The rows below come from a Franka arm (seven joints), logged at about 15 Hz.
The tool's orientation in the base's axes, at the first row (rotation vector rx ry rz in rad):
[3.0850, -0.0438, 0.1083]
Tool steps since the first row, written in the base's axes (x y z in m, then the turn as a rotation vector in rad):
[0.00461, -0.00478, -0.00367, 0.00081, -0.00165, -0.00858]
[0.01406, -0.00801, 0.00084, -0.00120, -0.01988, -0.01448]
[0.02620, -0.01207, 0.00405, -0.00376, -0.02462, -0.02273]
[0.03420, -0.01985, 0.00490, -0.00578, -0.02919, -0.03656]
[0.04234, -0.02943, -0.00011, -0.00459, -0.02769, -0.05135]
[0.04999, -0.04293, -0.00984, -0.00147, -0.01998, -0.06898]
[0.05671, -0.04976, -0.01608, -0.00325, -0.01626, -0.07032]
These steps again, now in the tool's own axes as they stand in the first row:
[0.00446, 0.00444, 0.00424, 0.00024, 0.00116, 0.00869]
[0.01429, 0.00761, 0.00058, -0.00170, 0.01911, 0.01544]
[0.02673, 0.01147, -0.00155, -0.00471, 0.02348, 0.02374]
[0.03497, 0.01904, -0.00141, -0.00758, 0.02736, 0.03763]
[0.04299, 0.02809, 0.00467, -0.00748, 0.02504, 0.05236]
[0.05028, 0.04081, 0.01564, -0.00582, 0.01631, 0.06971]
[0.05672, 0.04709, 0.02270, -0.00779, 0.01258, 0.07072]

